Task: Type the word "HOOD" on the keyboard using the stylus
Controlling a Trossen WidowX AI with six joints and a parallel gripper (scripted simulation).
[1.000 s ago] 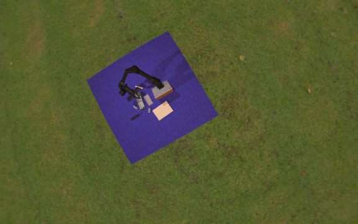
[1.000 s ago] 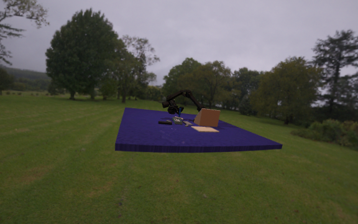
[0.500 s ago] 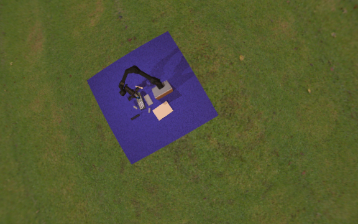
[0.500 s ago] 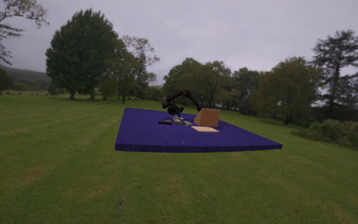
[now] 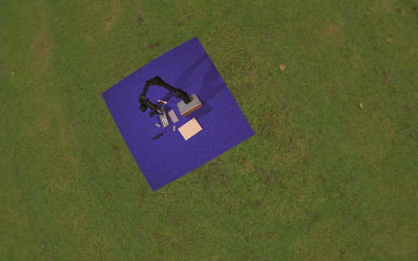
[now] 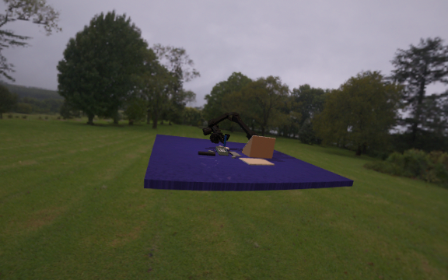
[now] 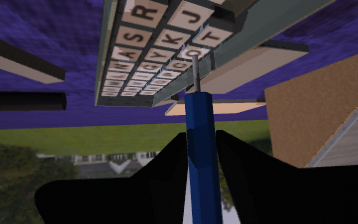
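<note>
Now: the grey slab 7 cm below my gripper tip, 7 cm behind it and 6 cm to the left of it. Also, from my gripper tip: grey stylus tip (5 cm below); pale stick (14 cm to the right, 6 cm below, 6 cm behind); blue stylus (1 cm below).
</note>
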